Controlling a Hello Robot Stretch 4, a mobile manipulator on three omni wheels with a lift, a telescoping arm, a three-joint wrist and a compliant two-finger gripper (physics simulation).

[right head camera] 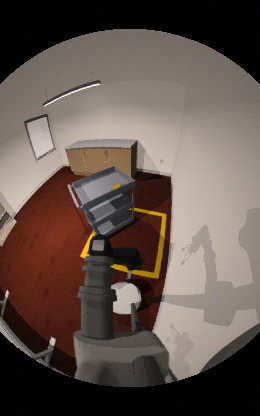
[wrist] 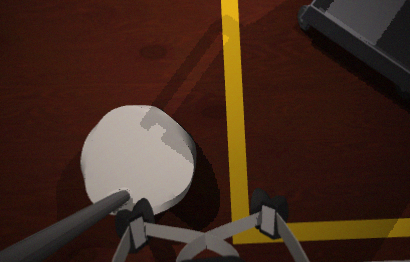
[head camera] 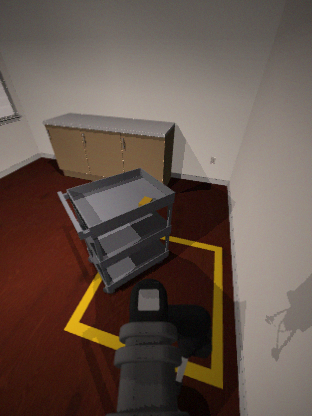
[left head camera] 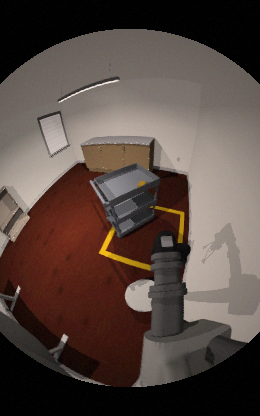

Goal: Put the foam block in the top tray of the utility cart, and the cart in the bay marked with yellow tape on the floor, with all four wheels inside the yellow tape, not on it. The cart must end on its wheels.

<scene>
I see my gripper, a wooden cabinet, a yellow tape bay and a window.
</scene>
